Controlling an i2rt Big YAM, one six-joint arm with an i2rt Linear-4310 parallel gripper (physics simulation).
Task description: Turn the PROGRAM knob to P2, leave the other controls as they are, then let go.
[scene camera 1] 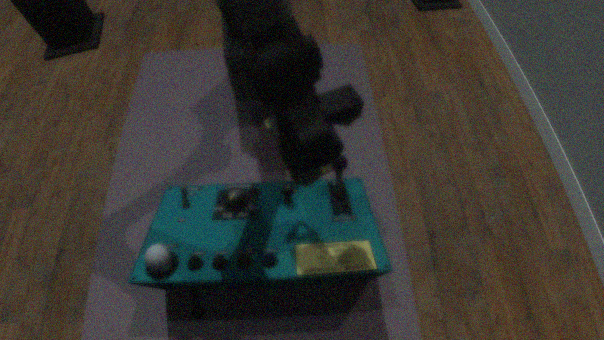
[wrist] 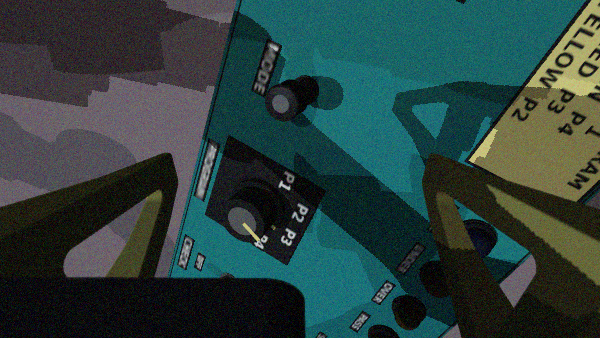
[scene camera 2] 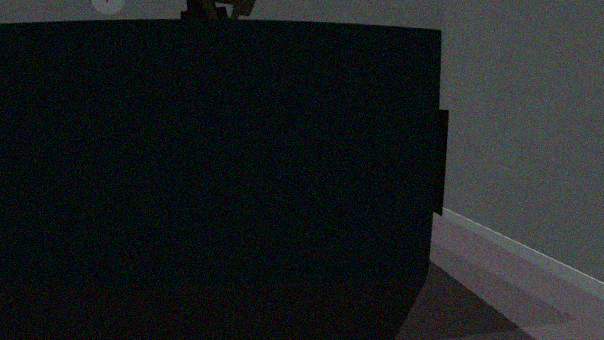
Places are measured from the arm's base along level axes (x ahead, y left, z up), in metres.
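Where they show: gripper, fingertip midpoint: (scene camera 1: 298, 164) (wrist: 300, 167).
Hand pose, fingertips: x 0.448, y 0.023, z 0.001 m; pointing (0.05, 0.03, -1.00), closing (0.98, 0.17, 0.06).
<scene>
After its pixels a point has its place.
The PROGRAM knob (scene camera 1: 235, 200) @[x 0.449, y -0.117, z -0.107 m] (wrist: 243, 219) @[x 0.429, y -0.114, z -0.114 m] is round and black with a grey cap, on a dark plate (wrist: 235, 156) @[x 0.415, y -0.080, z -0.159 m] marked P1 to P4. In the wrist view its yellow line runs down-right; its tip overlaps the P4 label, while its direction looks nearer P3, so the exact setting is hard to tell. My gripper (wrist: 300, 167) @[x 0.448, y 0.023, z 0.001 m] is open, its fingers wide apart above the teal panel (scene camera 1: 210, 237) @[x 0.521, y -0.181, z -0.100 m] (wrist: 370, 30) @[x 0.498, y 0.050, z -0.132 m], touching neither the knob nor anything visible. The knob lies left of the midline between the fingers, farther down. In scene camera 1 the arm hides the fingers.
The MODE control (scene camera 1: 287, 195) @[x 0.462, y -0.002, z -0.112 m] (wrist: 285, 101) @[x 0.447, y 0.005, z -0.102 m] stands near the knob. A slotted lever (scene camera 1: 340, 192) @[x 0.478, y 0.119, z -0.126 m] is at the panel's right. A white ball-topped control (scene camera 1: 159, 259) @[x 0.562, y -0.263, z -0.027 m], several dark buttons, a blue button (scene camera 1: 270, 259) @[x 0.602, y -0.066, z -0.052 m] (wrist: 481, 237) @[x 0.596, y -0.057, z -0.058 m] and a yellow sign (scene camera 1: 336, 257) @[x 0.625, y 0.057, z -0.070 m] (wrist: 545, 150) @[x 0.614, y 0.010, z -0.072 m] line the front.
</scene>
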